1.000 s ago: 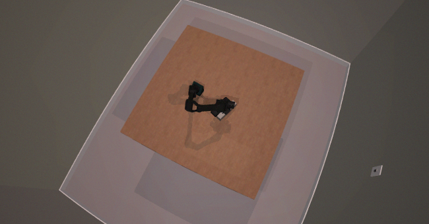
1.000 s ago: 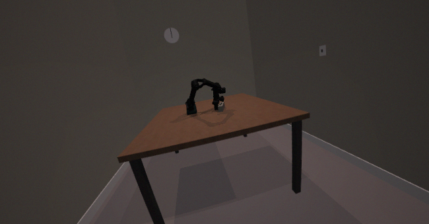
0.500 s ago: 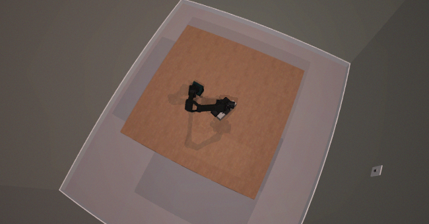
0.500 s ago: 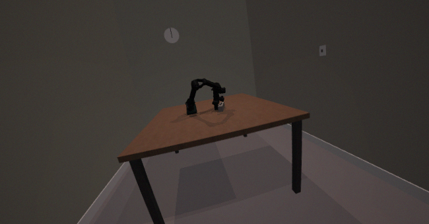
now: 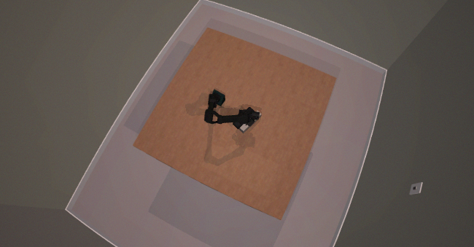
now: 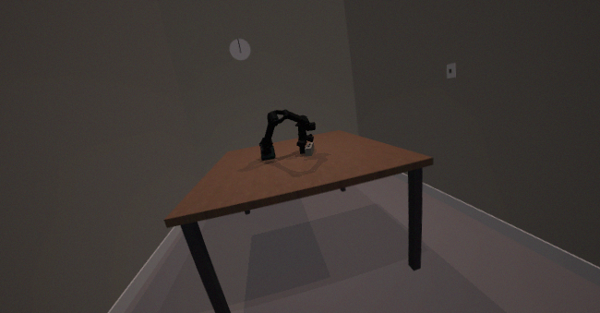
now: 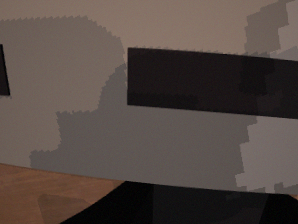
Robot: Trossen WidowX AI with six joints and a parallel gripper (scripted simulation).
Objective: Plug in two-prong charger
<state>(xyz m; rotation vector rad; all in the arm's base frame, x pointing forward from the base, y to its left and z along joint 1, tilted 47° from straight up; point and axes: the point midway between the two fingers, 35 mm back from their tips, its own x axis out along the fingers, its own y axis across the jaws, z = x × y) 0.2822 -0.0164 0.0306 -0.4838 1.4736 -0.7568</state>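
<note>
Right now my gripper tip is 2 cm short of the two-prong charger and 1 cm below it.
</note>
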